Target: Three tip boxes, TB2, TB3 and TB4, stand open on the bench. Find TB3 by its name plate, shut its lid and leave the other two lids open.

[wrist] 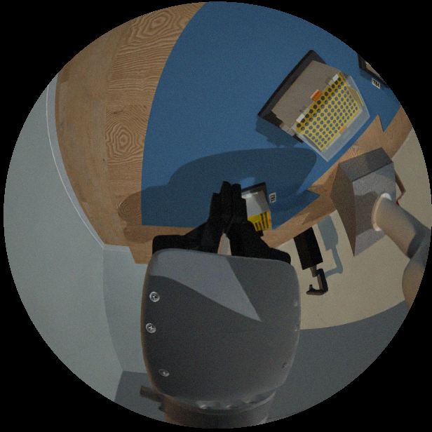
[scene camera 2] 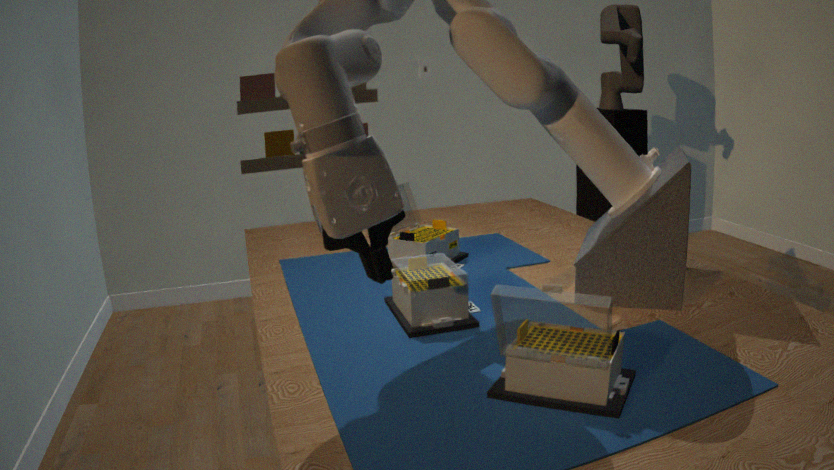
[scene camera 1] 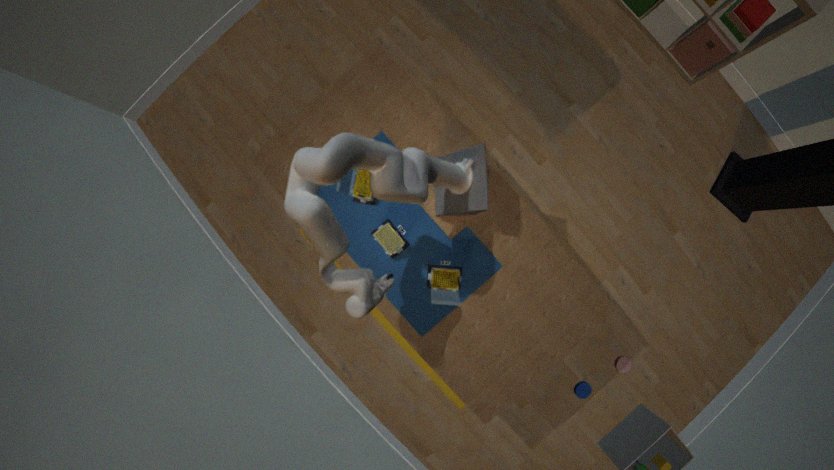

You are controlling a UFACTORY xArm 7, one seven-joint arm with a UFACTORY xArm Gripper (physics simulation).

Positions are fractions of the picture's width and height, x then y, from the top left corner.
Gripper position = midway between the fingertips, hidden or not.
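Note:
Scene camera 2: my gripper (scene camera 2: 0.46,0.59), a tip box (scene camera 2: 0.51,0.66), a blue mat (scene camera 2: 0.47,0.84). Wrist view: my gripper (wrist: 0.53,0.45), the blue mat (wrist: 0.47,0.30). Scene camera 1: the blue mat (scene camera 1: 0.51,0.52).

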